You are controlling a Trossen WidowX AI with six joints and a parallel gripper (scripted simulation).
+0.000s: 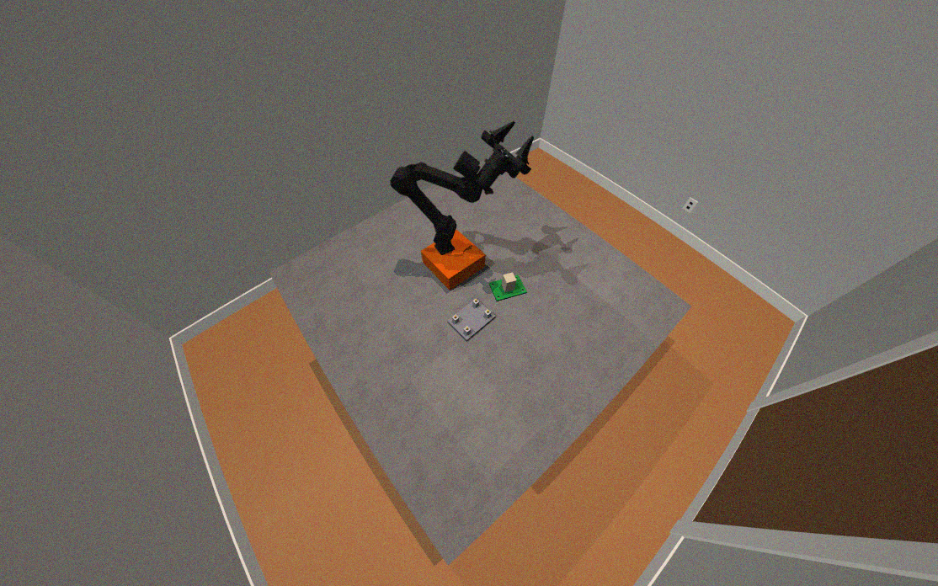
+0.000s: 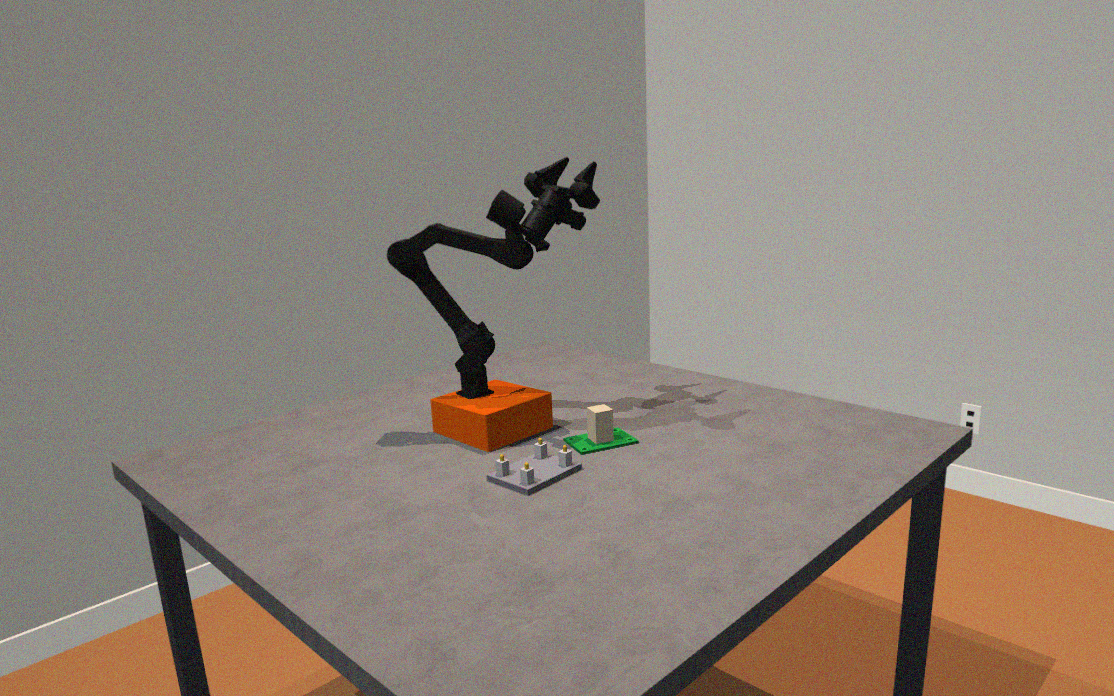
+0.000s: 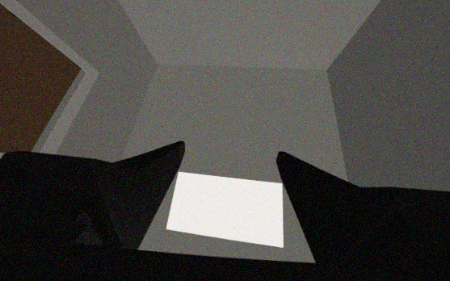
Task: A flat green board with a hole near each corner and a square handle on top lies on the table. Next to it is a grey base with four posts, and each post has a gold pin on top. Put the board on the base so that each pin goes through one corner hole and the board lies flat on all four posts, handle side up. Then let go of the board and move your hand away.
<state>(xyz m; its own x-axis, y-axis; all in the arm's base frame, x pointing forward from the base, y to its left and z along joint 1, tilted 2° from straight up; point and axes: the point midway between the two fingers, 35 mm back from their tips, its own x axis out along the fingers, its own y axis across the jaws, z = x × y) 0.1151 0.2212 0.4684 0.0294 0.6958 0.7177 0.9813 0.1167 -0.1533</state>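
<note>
My gripper tip is now 550 mm above the green board, 160 mm short of it and 100 mm to the left of it. Round my gripper tip: grey base (570 mm below, 300 mm to the right, 210 mm ahead).
</note>
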